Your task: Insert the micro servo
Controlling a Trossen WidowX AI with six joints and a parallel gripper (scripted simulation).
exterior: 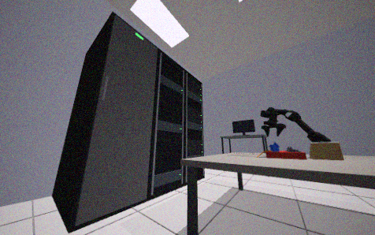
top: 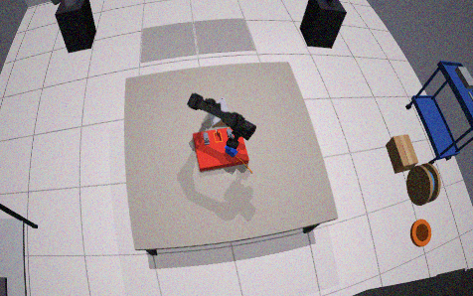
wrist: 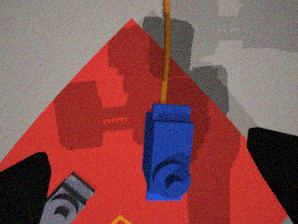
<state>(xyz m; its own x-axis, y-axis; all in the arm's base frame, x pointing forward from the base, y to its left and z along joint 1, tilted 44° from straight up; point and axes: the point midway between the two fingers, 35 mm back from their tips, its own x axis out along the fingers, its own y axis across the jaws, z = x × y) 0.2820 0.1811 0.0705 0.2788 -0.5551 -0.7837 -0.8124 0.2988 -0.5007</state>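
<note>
Now: the red deck 150 mm below my gripper tip, 90 mm to the right of it and 10 mm behind it.
</note>
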